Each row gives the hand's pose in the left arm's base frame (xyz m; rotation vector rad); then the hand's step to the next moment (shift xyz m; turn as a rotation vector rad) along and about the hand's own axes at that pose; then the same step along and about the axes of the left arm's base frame.
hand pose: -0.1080 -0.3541 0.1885 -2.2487 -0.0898 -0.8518
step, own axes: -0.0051 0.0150 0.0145 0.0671 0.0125 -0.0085
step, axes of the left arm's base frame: 0.0085 -0.0008 -0.0197 0.0513 -0.0266 0.0372
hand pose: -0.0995 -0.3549 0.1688 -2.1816 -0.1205 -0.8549
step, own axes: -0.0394 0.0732 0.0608 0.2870 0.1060 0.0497
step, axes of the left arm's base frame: 0.0274 -0.0016 -0.0993 0.2839 -0.0905 0.0852
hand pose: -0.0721 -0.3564 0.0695 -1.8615 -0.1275 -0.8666
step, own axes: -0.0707 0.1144 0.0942 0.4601 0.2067 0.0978
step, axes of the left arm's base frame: 0.0477 0.0466 -0.1501 0.4810 -0.1470 0.1049
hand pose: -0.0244 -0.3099 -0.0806 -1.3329 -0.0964 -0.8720
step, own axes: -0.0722 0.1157 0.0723 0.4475 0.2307 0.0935
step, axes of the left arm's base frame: 0.0488 0.0961 -0.1105 0.4849 -0.1450 0.0778
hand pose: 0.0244 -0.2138 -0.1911 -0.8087 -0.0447 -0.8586
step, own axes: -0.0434 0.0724 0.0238 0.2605 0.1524 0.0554
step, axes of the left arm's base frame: 0.0272 0.0716 -0.0427 0.2950 -0.0769 0.0348
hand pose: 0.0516 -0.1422 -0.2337 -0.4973 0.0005 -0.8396
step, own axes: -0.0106 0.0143 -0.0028 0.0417 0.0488 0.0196
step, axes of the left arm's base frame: 0.0025 0.0144 -0.0106 0.0667 0.0059 0.0048
